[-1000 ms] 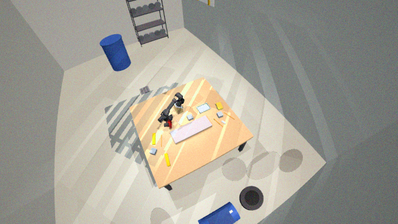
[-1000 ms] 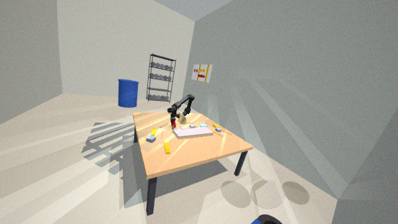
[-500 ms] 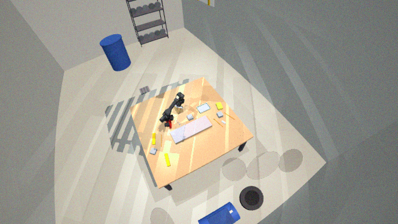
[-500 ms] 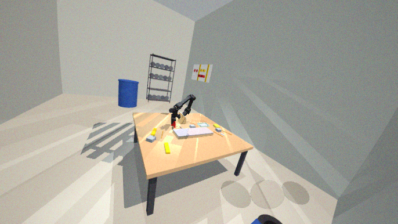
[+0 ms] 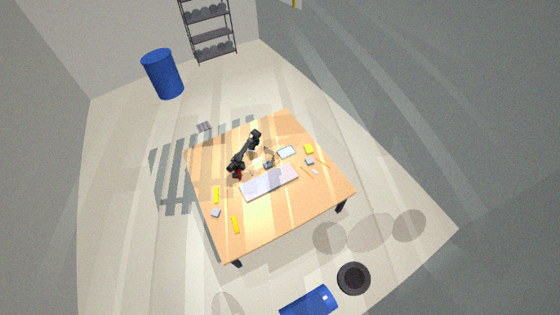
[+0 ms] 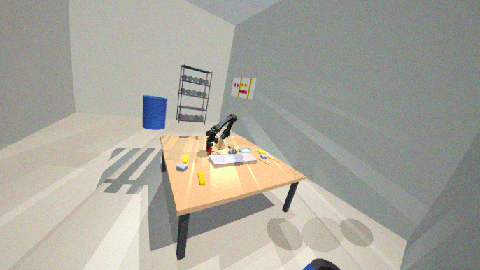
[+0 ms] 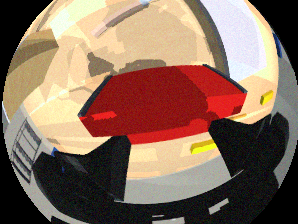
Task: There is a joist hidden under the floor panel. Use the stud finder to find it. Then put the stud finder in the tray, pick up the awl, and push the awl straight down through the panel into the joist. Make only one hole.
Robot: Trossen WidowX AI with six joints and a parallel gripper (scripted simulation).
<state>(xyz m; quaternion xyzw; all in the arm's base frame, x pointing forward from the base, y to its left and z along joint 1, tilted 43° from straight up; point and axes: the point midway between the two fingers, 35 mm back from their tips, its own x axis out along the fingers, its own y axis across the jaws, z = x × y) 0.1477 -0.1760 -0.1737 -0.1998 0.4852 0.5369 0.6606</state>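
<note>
The red stud finder lies 10 mm behind my gripper tip and 10 mm to the left of it. The rest, counted from my gripper tip: yellow block (140 mm ahead, 750 mm to the left, 60 mm below); awl (50 mm ahead, 140 mm to the left, 70 mm below); light blue tray (30 mm ahead, 560 mm to the left, 60 mm below).
</note>
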